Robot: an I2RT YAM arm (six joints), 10 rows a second.
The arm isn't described. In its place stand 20 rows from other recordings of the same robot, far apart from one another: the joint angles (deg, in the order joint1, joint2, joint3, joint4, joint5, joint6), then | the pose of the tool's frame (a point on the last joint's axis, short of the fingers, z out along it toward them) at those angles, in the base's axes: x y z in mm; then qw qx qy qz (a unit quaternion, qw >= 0).
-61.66 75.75 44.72 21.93 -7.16 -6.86 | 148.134, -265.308, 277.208, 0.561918, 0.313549, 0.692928, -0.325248
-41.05 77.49 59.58 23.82 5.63 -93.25 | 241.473, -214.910, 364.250, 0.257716, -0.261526, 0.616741, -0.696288
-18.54 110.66 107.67 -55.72 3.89 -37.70 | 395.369, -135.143, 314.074, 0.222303, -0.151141, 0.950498, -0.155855
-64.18 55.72 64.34 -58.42 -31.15 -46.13 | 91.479, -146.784, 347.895, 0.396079, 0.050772, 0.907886, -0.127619
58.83 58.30 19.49 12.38 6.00 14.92 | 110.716, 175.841, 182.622, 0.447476, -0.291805, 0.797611, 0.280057
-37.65 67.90 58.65 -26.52 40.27 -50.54 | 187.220, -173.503, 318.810, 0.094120, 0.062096, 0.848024, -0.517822
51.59 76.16 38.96 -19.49 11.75 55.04 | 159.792, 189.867, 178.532, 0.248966, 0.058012, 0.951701, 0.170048
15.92 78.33 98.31 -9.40 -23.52 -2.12 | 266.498, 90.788, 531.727, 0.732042, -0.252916, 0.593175, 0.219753
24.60 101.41 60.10 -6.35 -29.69 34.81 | 325.928, 168.615, 178.063, 0.184819, -0.011951, 0.906045, 0.380501
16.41 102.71 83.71 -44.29 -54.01 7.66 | 348.646, 132.706, 263.208, 0.109158, -0.170705, 0.856346, 0.474990
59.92 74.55 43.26 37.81 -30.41 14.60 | 131.873, 263.630, 303.878, 0.467373, -0.428105, 0.517457, 0.574914
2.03 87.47 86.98 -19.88 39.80 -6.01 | 349.450, -10.416, 399.868, 0.526810, 0.139735, 0.783701, -0.297925
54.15 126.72 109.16 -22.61 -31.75 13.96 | 283.042, 423.713, 241.140, 0.196790, -0.407938, 0.779647, 0.432447
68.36 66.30 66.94 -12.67 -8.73 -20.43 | 92.698, 248.305, 395.212, 0.549186, -0.576443, 0.520305, 0.308854
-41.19 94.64 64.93 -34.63 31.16 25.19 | 235.543, -230.608, 213.164, 0.175372, 0.564050, 0.753336, -0.289098
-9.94 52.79 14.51 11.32 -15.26 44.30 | 185.231, -22.948, 169.959, 0.461615, 0.323374, 0.783658, 0.261189
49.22 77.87 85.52 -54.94 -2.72 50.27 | 177.470, 208.333, 383.184, 0.218371, -0.000111, 0.931120, 0.292113
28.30 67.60 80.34 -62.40 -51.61 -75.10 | 169.335, 122.869, 396.878, 0.447172, -0.756218, 0.405963, 0.251723
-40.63 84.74 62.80 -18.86 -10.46 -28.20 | 253.130, -208.672, 269.276, 0.388830, 0.060301, 0.904237, -0.165922
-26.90 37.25 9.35 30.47 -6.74 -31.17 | 147.874, -70.336, 216.586, 0.650573, -0.068159, 0.687815, -0.314675
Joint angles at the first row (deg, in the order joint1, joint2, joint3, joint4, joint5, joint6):
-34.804, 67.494, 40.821, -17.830, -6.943, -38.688
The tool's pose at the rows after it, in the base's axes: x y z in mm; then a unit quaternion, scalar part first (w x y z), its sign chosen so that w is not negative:
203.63, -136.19, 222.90, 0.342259, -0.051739, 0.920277, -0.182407
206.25, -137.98, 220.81, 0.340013, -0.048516, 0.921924, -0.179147
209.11, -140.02, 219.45, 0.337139, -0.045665, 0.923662, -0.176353
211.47, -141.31, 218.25, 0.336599, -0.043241, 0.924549, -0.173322
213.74, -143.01, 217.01, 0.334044, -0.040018, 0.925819, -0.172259
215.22, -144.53, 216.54, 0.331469, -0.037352, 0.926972, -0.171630
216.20, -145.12, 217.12, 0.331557, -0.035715, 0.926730, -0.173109
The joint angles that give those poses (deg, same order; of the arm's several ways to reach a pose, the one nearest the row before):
-34.806, 68.221, 40.997, -17.572, -7.109, -38.279
-34.798, 69.286, 41.296, -17.248, -7.097, -37.897
-34.798, 70.396, 41.824, -17.141, -7.030, -37.595
-34.745, 71.222, 42.149, -16.887, -7.114, -37.221
-34.739, 72.100, 42.537, -16.717, -6.903, -36.917
-34.805, 72.727, 42.942, -16.796, -6.727, -36.739
-34.758, 72.936, 43.186, -16.708, -6.503, -36.572

